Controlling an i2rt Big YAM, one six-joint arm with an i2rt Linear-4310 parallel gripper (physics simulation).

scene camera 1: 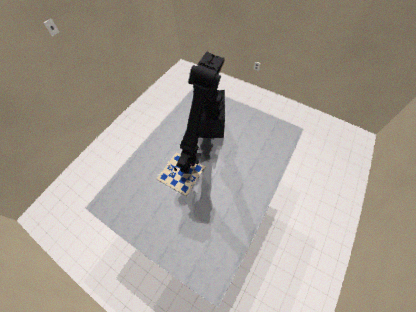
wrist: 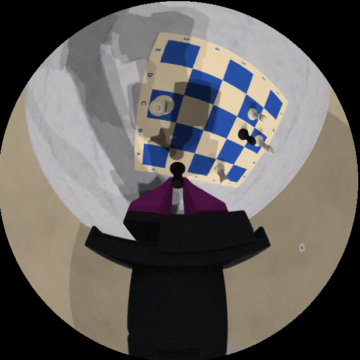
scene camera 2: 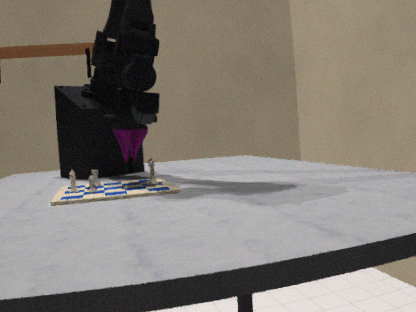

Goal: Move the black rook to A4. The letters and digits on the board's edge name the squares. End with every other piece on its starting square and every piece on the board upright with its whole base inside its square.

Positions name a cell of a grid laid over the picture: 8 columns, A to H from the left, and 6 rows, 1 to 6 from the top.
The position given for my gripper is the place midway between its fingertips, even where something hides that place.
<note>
I see my gripper (scene camera 2: C4) and a chessboard (scene camera 1: D4).
The chessboard shows as well in the wrist view (wrist: E2). My gripper also shows in the wrist view (wrist: D4).
</note>
